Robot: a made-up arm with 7 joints. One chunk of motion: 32 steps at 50 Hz.
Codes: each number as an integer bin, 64 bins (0 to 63) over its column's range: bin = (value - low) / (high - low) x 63, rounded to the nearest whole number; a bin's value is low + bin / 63 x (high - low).
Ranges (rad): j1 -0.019..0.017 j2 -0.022..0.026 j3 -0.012..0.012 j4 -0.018..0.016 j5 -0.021..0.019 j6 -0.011..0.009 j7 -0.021..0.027
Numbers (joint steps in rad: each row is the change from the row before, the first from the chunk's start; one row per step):
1: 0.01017 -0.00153 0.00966 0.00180 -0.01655 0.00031 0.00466
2: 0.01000 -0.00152 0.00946 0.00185 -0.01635 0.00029 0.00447
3: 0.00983 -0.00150 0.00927 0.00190 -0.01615 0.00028 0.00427
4: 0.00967 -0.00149 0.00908 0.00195 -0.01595 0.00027 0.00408
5: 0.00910 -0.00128 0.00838 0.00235 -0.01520 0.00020 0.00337
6: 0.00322 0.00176 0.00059 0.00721 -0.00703 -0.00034 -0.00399
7: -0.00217 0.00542 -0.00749 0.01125 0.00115 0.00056 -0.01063
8: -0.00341 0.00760 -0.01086 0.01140 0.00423 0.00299 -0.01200
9: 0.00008 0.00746 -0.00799 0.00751 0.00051 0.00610 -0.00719
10: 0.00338 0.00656 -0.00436 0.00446 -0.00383 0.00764 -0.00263
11: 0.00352 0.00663 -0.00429 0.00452 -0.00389 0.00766 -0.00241
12: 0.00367 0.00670 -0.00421 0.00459 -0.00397 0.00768 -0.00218
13: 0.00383 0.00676 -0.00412 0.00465 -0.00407 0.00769 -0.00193
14: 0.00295 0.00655 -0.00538 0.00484 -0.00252 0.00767 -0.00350
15: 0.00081 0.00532 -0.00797 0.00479 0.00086 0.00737 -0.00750
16: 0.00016 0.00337 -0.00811 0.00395 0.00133 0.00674 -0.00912
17: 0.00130 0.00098 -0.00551 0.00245 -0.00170 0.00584 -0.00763
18: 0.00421 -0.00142 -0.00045 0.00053 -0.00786 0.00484 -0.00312
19: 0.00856 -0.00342 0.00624 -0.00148 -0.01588 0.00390 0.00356
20: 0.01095 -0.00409 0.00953 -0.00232 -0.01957 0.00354 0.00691
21: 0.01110 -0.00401 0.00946 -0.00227 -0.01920 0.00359 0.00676
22: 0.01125 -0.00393 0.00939 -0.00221 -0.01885 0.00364 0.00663
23: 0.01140 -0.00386 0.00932 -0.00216 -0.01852 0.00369 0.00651
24: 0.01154 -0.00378 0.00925 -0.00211 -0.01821 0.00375 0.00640
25: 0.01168 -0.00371 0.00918 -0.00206 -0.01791 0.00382 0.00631
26: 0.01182 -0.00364 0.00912 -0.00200 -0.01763 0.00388 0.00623
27: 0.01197 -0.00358 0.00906 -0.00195 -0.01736 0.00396 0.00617
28: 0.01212 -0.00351 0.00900 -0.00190 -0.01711 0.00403 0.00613
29: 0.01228 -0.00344 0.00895 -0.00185 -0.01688 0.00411 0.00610
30: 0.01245 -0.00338 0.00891 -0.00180 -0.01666 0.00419 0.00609
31: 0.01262 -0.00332 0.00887 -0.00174 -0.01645 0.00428 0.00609
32: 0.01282 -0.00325 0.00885 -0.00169 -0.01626 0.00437 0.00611
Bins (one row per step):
1: 51 27 57 37 7 36 34
2: 51 27 56 37 7 36 33
3: 50 27 56 37 8 36 33
4: 50 27 55 37 8 36 33
5: 49 27 53 38 9 35 32
6: 39 31 33 47 22 34 22
7: 29 36 12 54 35 36 14
8: 27 39 3 54 40 44 12
9: 33 39 11 47 34 54 18
10: 39 37 20 42 27 59 24
11: 39 38 20 42 27 59 24
12: 40 38 20 42 27 59 25
13: 40 38 21 42 27 59 25
14: 38 37 17 42 29 59 23
15: 35 36 11 42 34 58 18
16: 34 33 10 41 35 56 16
17: 36 30 17 38 30 53 18
18: 41 27 30 34 21 50 23
19: 48 24 48 31 8 47 32
20: 52 24 57 29 2 46 37
21: 53 24 56 29 3 46 36
22: 53 24 56 29 3 46 36
23: 53 24 56 29 4 46 36
24: 53 24 56 29 4 46 36
25: 54 24 56 30 5 47 36
26: 54 24 55 30 5 47 36
27: 54 24 55 30 6 47 36
28: 54 24 55 30 6 47 36
29: 55 24 55 30 6 48 36
30: 55 24 55 30 7 48 36
31: 55 25 55 30 7 48 36
32: 56 25 55 30 7 48 36

